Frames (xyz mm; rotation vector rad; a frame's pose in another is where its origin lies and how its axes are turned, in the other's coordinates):
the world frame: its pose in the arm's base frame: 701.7 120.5 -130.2 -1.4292 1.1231 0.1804
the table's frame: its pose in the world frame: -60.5 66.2 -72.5 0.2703 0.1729 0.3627
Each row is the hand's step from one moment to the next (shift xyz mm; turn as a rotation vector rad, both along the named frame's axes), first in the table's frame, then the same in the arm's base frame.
Working: the table's frame: its pose in the arm's base frame: 588.3 105.4 -116.0 -1.0087 1.4862 0.1552

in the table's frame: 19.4 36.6 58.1 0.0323 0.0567 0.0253
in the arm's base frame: 22.3 49.5 -46.3 -0.0131 0.0347 -0.0593
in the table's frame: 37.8 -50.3 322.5 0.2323 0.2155 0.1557
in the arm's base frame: 278.2 155.0 -80.8 0.0114 0.1166 -0.3330
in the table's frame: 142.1 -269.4 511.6 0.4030 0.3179 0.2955
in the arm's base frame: 577.6 91.3 -112.2 0.0751 0.1844 -0.5578
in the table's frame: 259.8 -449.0 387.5 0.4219 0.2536 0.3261
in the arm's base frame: 620.5 -152.9 -104.1 0.1426 0.1557 -0.5514
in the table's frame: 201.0 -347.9 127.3 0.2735 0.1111 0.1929
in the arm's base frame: 352.2 -227.6 -42.2 0.1134 0.0569 -0.3290
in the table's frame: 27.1 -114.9 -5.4 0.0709 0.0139 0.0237
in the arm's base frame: 75.0 -86.1 30.4 0.0196 -0.0109 -0.0727
